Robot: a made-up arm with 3 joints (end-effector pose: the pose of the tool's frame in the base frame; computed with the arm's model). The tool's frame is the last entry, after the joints.
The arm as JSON. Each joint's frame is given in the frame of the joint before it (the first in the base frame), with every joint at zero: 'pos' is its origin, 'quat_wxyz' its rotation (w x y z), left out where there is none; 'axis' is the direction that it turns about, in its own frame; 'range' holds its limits. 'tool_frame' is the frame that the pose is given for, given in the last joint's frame.
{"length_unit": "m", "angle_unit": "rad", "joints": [
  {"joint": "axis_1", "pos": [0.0, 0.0, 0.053], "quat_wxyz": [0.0, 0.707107, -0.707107, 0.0], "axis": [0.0, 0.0, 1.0], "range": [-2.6, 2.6]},
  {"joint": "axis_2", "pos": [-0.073, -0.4, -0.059], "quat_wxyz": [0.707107, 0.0, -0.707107, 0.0], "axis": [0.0, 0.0, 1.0], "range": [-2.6, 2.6]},
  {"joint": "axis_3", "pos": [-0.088, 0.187, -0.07], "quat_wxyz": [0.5, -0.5, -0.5, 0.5], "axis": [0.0, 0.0, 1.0], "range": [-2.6, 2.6]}
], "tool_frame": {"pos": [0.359, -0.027, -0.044], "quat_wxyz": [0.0, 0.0, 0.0, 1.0]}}
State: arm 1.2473 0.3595 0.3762
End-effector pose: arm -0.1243 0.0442 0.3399 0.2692 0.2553 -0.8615
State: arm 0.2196 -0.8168 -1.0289
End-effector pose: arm 0.1966 0.2886 -0.1123 0.3424 -0.7994 -1.1746
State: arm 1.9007 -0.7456 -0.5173
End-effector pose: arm 0.1887 -0.0787 -0.1852 -0.6077 -0.7338 -2.2786
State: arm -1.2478 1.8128 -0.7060
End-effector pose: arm -0.0690 0.6018 0.5312 -1.5163 1.0238 0.3834
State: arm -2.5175 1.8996 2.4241
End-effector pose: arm -0.1931 0.4513 0.0356 0.0936 -2.0035 -0.8920
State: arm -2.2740 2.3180 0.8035
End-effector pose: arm -0.2993 0.7190 0.4164 -1.9155 2.1180 1.2466
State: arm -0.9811 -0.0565 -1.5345
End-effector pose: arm -0.1765 0.3885 0.1462 0.0544 -0.0176 -0.5533
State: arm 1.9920 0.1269 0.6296
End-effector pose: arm -0.1361 0.1525 0.2180 0.1326 0.0353 -1.3605
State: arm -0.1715 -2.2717 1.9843
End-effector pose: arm 0.4613 -0.2617 0.0321 -1.9965 -1.5636 1.0380
